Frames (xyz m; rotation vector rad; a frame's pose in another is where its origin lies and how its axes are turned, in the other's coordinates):
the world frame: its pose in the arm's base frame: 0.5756 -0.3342 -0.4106 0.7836 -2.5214 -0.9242
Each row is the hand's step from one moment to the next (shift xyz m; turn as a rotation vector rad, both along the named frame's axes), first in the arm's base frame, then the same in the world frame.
Working: the arm's base frame: its pose in the world frame: 0.3042 0.7066 0.1406 -0.7836 2.5214 0.9242

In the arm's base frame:
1: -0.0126 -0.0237 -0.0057 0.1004 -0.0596 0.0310
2: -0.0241 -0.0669 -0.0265 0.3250 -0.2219 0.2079
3: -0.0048 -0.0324 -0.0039 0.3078 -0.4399 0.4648
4: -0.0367 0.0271 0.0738 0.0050 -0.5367 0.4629
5: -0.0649 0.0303 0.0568 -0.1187 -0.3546 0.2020
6: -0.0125 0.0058 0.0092 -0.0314 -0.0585 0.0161
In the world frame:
1: 0.0235 -0.0141 -0.0012 -0.0395 -0.0551 -0.1000
2: 0.0560 -0.0512 -0.0014 -0.0971 -0.1243 -0.4162
3: 0.0228 -0.0214 -0.0105 0.0796 -0.0836 -0.7007
4: 0.0218 0.0808 -0.0230 0.3766 -0.0318 -0.5996
5: 0.0400 0.0820 0.0046 0.3321 -0.0446 -0.2614
6: 0.0075 0.0146 0.0021 0.0620 -0.0145 -0.0248

